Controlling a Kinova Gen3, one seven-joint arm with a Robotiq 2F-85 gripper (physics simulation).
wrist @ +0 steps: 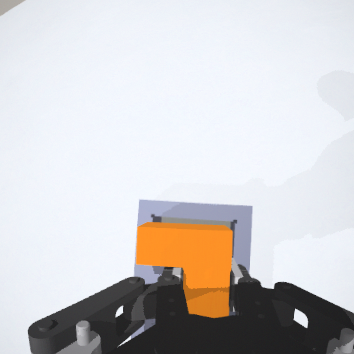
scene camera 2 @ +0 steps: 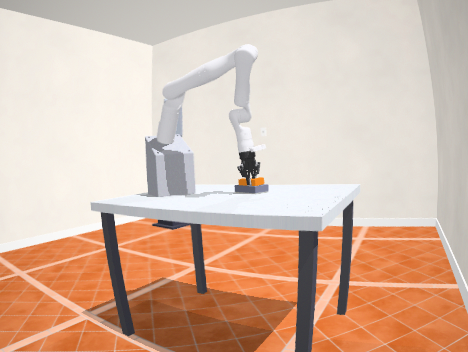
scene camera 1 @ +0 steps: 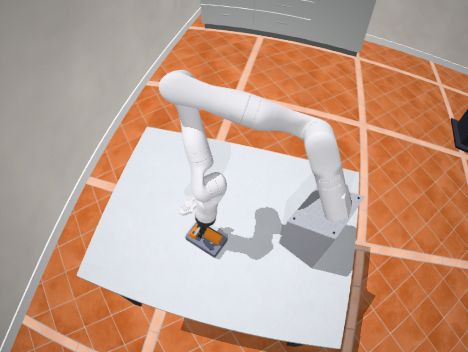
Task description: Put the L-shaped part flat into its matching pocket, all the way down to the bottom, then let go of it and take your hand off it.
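Places are measured from the arm's base along level axes (x back, y left, z down), in millimetres.
Pixels of known places: gripper, fingertip midpoint: (wrist: 203, 268) (scene camera 2: 252, 185) (scene camera 1: 203, 232); arm's base, origin of the base link: (scene camera 2: 165, 140) (scene camera 1: 337, 211).
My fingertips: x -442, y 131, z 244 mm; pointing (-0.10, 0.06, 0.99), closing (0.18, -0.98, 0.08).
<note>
Ahead of a thing's pixels: the offset from my fingertips to its top centre. "*": to the spot under its first point. Level surfaces: height alone.
The orange L-shaped part {dx +18, dy +17, dz -34 mm} (scene camera 1: 214, 236) (scene camera 2: 258, 181) (wrist: 185, 246) is held roughly level, low over the grey-blue block {dx +17, dy +14, dz -1 mm} (scene camera 1: 216, 254) (scene camera 2: 251, 189) (wrist: 195, 208). In scene camera 2, its body stands above the block's top; whether its underside touches the rim is too small to tell. In the wrist view, a strip of the pocket {* dx -34, dy +3, dz +31 mm} (wrist: 195, 221) shows beyond the part's long bar and dark pocket edge shows at the right. The bar's left end covers the block's left rim. My gripper (scene camera 1: 200, 232) (scene camera 2: 248, 180) (wrist: 203, 268) is shut on the part's other leg, pointing down. The rest of the pocket is hidden.
The block lies on the white table {dz +36 mm} (scene camera 1: 150, 200) (scene camera 2: 215, 205). The arm's grey pedestal (scene camera 1: 307, 245) (scene camera 2: 172, 172) stands at the table's side, and the arm arches high from it to the block. Grey drawers (scene camera 1: 285, 20) stand beyond the table.
</note>
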